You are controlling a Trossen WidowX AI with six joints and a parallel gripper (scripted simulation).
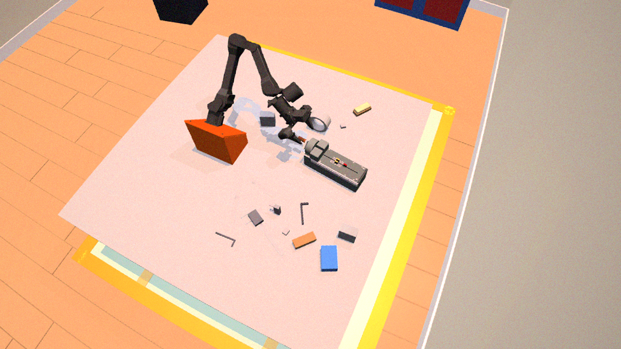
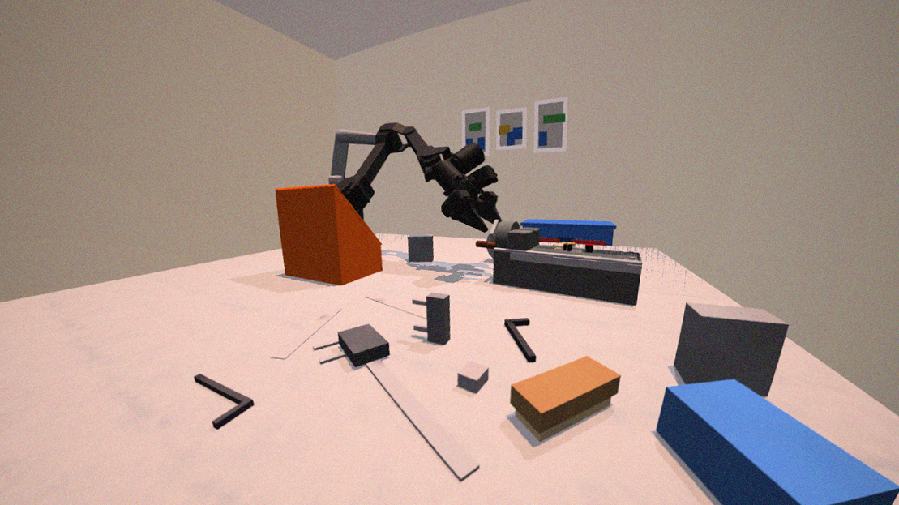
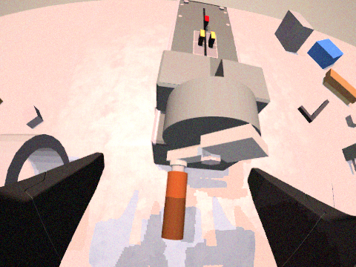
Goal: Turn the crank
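Now: gripper tip 20 mm past the crank handle and 40 mm above it. Also, from my gripper tip: red pointer (190 mm ahead, 80 mm to the right, 20 mm below); then blue block (230 mm ahead, 460 mm to the right, 90 mm below).
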